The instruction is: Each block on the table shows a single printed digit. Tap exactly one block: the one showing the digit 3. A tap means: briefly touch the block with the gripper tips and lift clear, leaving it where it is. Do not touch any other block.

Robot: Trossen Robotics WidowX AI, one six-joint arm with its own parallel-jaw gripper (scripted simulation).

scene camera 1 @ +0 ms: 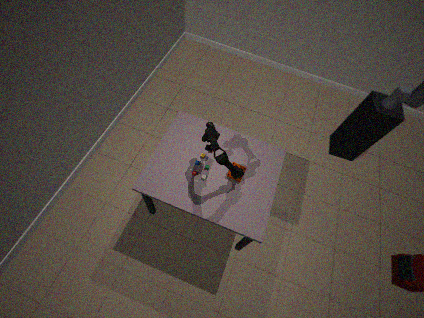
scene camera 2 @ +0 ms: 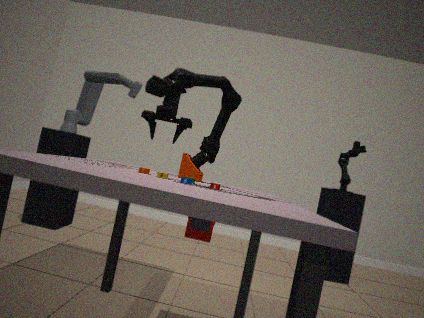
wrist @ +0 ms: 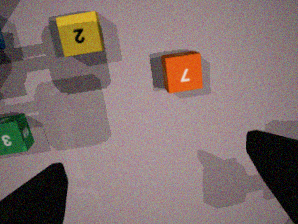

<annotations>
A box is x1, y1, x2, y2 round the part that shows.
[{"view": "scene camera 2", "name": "my gripper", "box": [141, 99, 192, 143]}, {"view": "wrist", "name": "my gripper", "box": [0, 131, 297, 223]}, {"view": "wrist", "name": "orange block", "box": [161, 51, 201, 92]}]
</annotations>
